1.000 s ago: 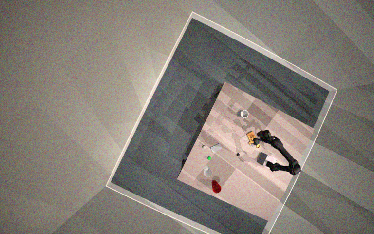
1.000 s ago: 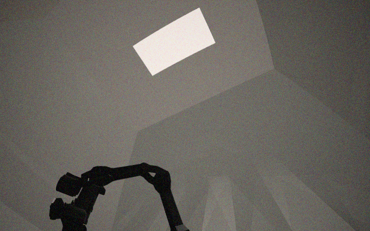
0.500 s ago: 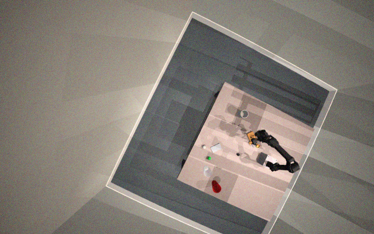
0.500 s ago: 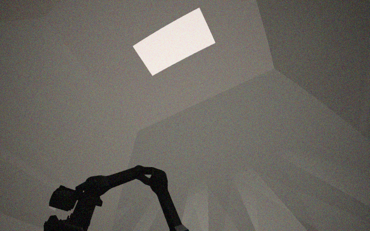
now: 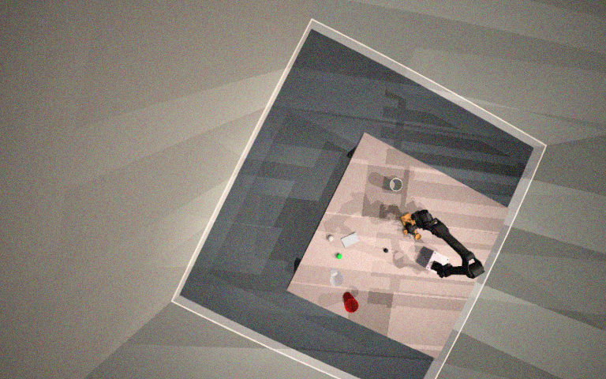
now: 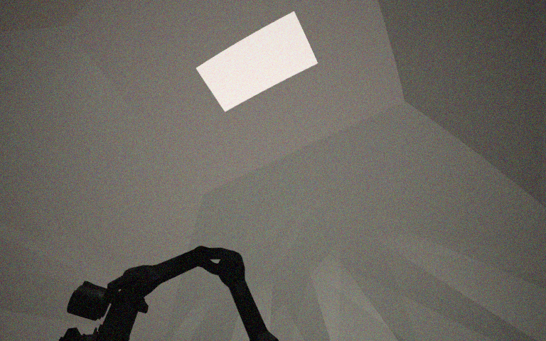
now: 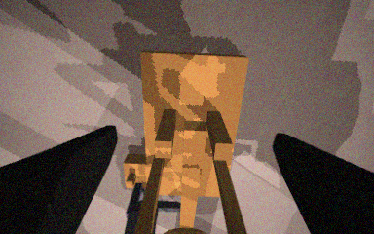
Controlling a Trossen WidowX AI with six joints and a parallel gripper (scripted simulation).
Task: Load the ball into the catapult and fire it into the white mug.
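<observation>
Right now my gripper tip is 4 cm past the catapult frame, 3 cm to the right of it and 1 cm below it. Round my gripper tip: orange wooden catapult: 5 cm behind, 6 cm to the left, 2 cm below; then white mug: 22 cm ahead, 18 cm to the right, 4 cm below; then dark ball: 5 cm ahead, 27 cm to the left, 6 cm below.
</observation>
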